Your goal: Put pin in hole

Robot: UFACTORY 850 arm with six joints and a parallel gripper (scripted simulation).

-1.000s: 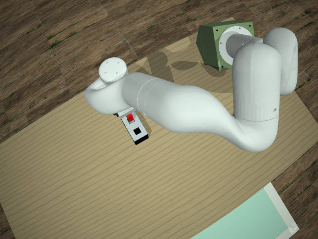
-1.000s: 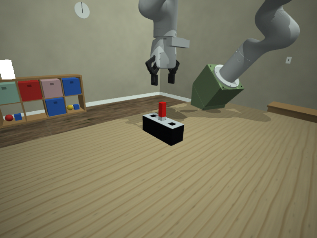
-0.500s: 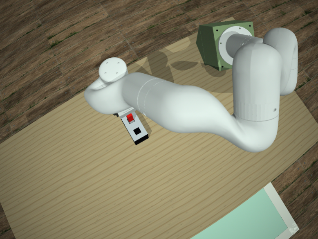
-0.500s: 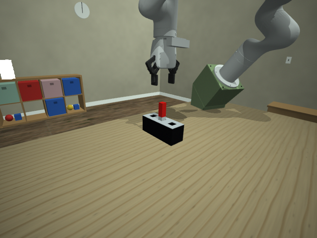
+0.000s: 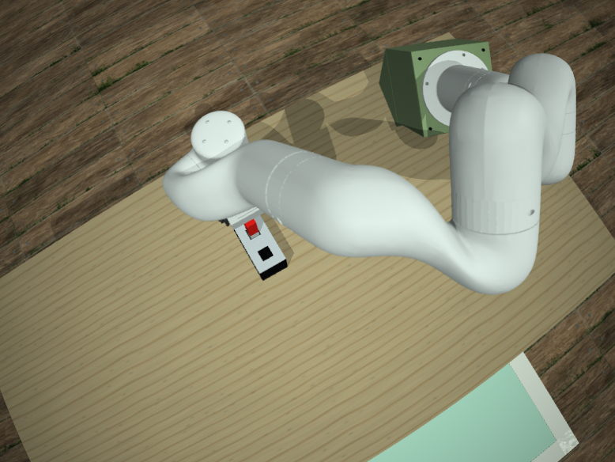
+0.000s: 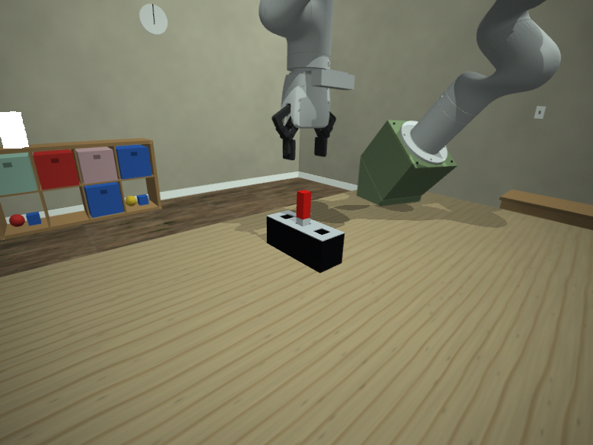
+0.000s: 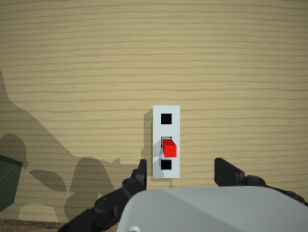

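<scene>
The pin is 11 cm below my hand. The rest, counted from my hand: block: 20 cm below.
</scene>
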